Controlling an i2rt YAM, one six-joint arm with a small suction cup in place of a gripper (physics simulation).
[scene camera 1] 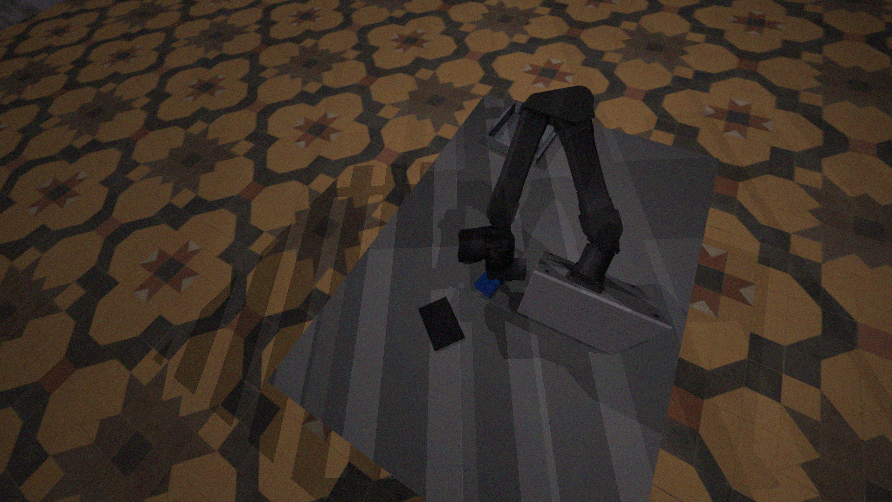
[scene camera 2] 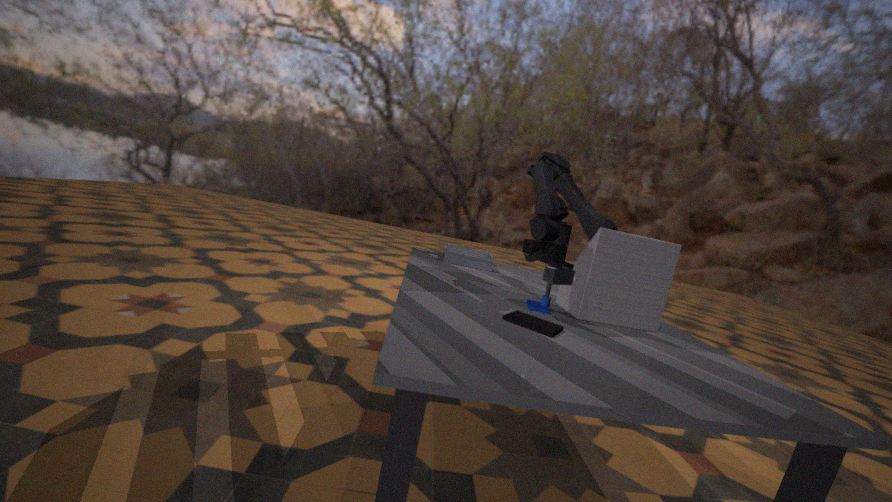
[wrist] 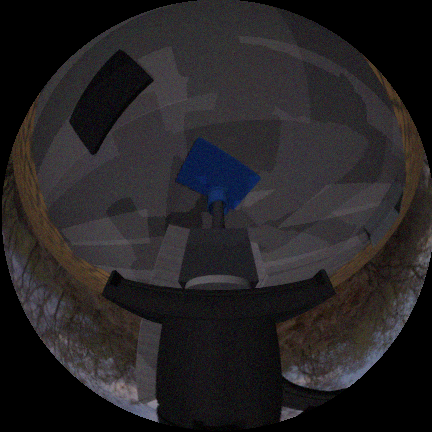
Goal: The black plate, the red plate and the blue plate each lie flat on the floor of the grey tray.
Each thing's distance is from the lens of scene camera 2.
suction cup (scene camera 2: 554,273): 1.09 m
black plate (scene camera 2: 547,328): 0.90 m
grey tray (scene camera 2: 457,255): 1.55 m
The marked spots on the grey tray and the suction cup are 0.58 m apart.
